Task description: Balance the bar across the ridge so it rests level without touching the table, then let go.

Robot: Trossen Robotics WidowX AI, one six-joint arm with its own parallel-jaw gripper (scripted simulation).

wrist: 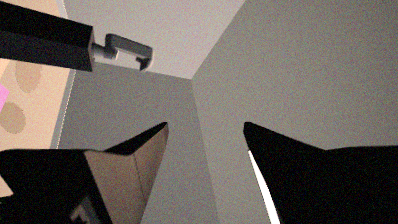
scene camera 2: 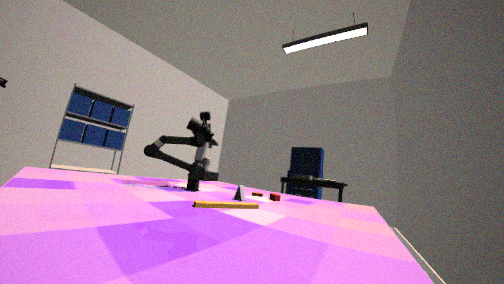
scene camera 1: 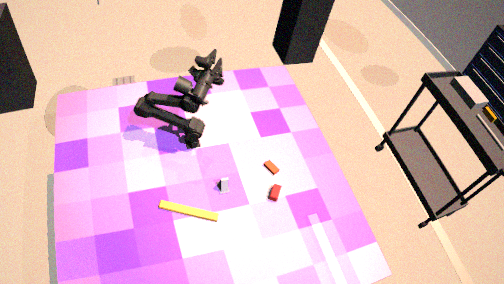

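My gripper (scene camera 1: 218, 53) is open and holding nothing, and you'd also find the gripper in the wrist view (wrist: 206, 127).
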